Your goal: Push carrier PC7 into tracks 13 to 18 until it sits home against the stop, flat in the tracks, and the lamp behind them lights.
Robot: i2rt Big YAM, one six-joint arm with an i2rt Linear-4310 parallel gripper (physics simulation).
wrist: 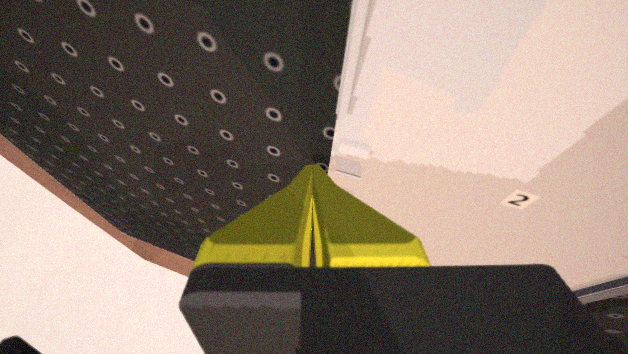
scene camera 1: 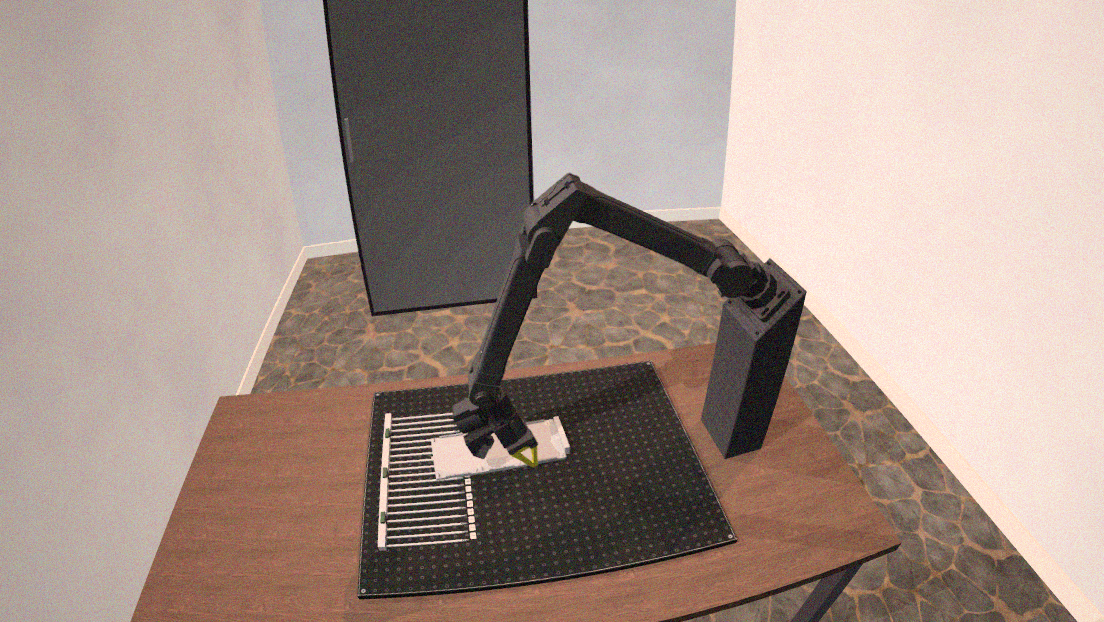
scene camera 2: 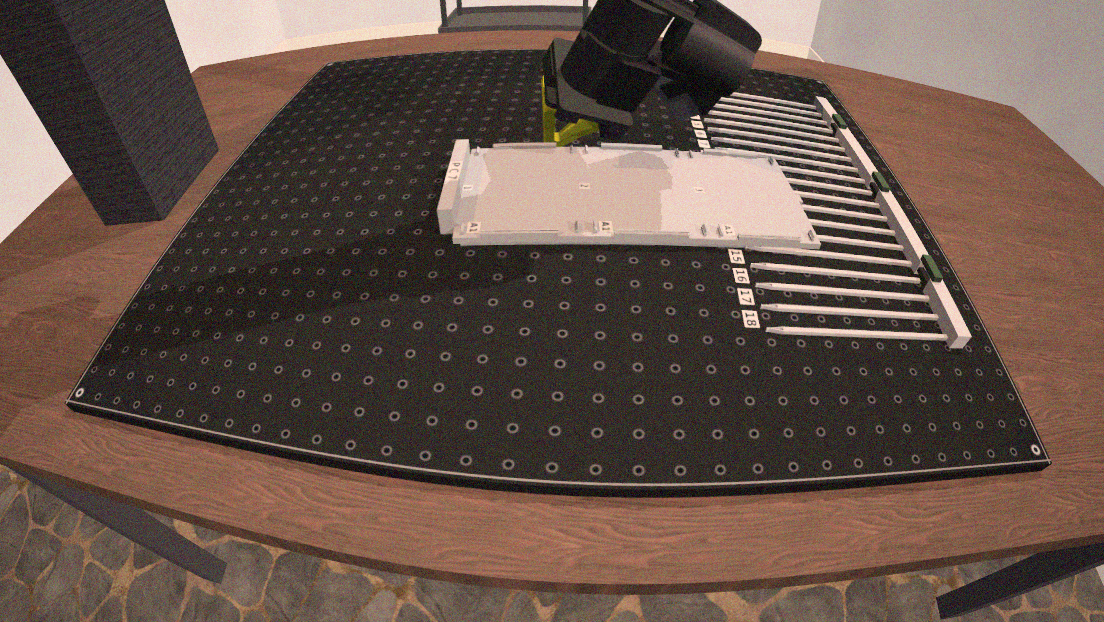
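Seen in the pictures: gripper, fingertip midpoint: [wrist: 312,176] [scene camera 1: 535,465] [scene camera 2: 550,145]; arm's base, origin of the base link: [scene camera 1: 763,295].
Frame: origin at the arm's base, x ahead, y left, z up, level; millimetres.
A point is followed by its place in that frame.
Observation:
Carrier PC7 [scene camera 1: 455,459] {x 683, y -124, z -389 mm} [scene camera 2: 625,189] {x 565, y -136, z -389 mm} [wrist: 450,210] {x 513, y -113, z -389 mm} is a long pale tray. Its leading end overlaps the front ends of the middle tracks, well short of the white stop bar [scene camera 1: 383,494] {x 868, y -52, z -384 mm} [scene camera 2: 904,227] {x 845, y -190, z -384 mm}. In scene camera 2 its near long edge lies beside label 15, and tracks 16 to 18 [scene camera 2: 857,333] {x 727, y -304, z -396 mm} show uncovered. The green lamp block [scene camera 1: 387,432] {x 838, y -250, z -378 mm} [scene camera 2: 932,268] {x 836, y -253, z -378 mm} at that end of the stop looks dark. My gripper [scene camera 1: 534,465] {x 506, y -53, z -392 mm} [scene camera 2: 560,143] {x 506, y -53, z -392 mm} [wrist: 312,176] {x 506, y -53, z -392 mm} is shut and empty, its yellow tips at the carrier's far long edge near the middle; contact cannot be told.
The perforated black board [scene camera 1: 618,509] {x 370, y 127, z -399 mm} [scene camera 2: 432,370] {x 413, y -308, z -399 mm} lies on the wooden table [scene camera 1: 254,463] {x 1227, y -253, z -413 mm} [scene camera 2: 540,533] {x 477, y -419, z -412 mm}. The arm's dark base column [scene camera 1: 753,386] {x 39, y 77, z -181 mm} [scene camera 2: 115,108] {x 51, y -66, z -267 mm} stands beyond the carrier's labelled end. Two other green blocks [scene camera 2: 880,181] {x 853, y -120, z -378 mm} [scene camera 2: 839,120] {x 873, y 14, z -378 mm} sit along the stop.

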